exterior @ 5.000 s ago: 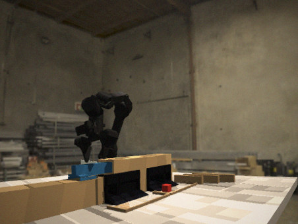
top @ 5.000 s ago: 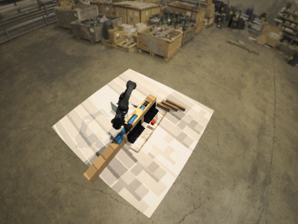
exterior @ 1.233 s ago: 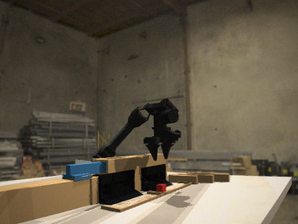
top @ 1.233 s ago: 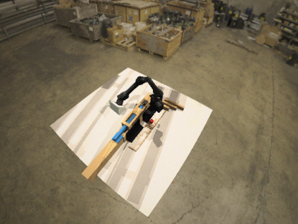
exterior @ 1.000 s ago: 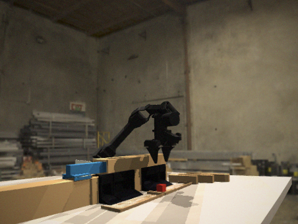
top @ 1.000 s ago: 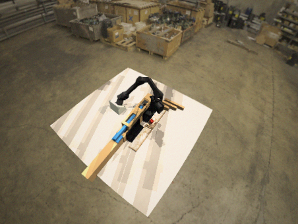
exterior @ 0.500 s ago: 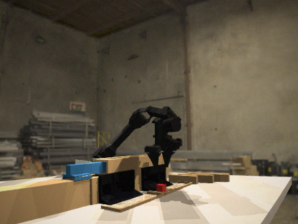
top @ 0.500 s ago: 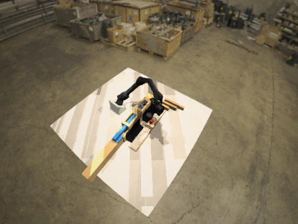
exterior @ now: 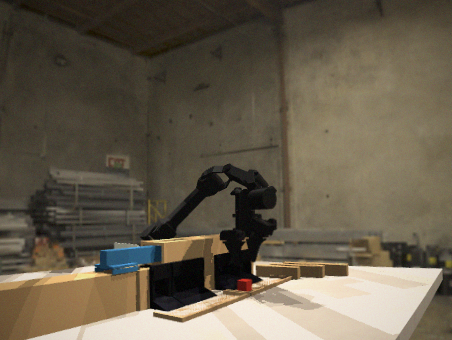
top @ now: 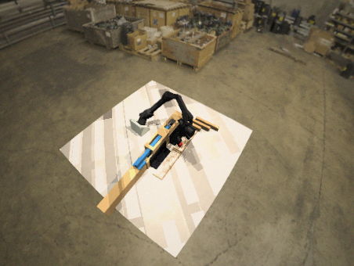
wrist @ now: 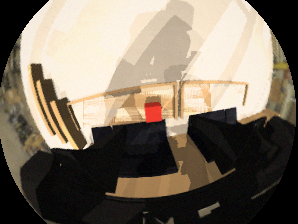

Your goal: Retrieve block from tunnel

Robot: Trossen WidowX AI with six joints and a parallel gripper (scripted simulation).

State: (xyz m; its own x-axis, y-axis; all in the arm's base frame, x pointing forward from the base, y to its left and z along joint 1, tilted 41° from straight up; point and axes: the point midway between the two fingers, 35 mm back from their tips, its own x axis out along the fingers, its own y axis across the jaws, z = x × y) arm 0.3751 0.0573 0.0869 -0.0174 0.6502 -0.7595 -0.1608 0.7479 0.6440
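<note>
My gripper tip is now 1 cm past the red piece and 6 cm above it. From my gripper tip the other things lie so: tan covered tunnel: 7 cm behind, 28 cm to the right, 1 cm below.
</note>
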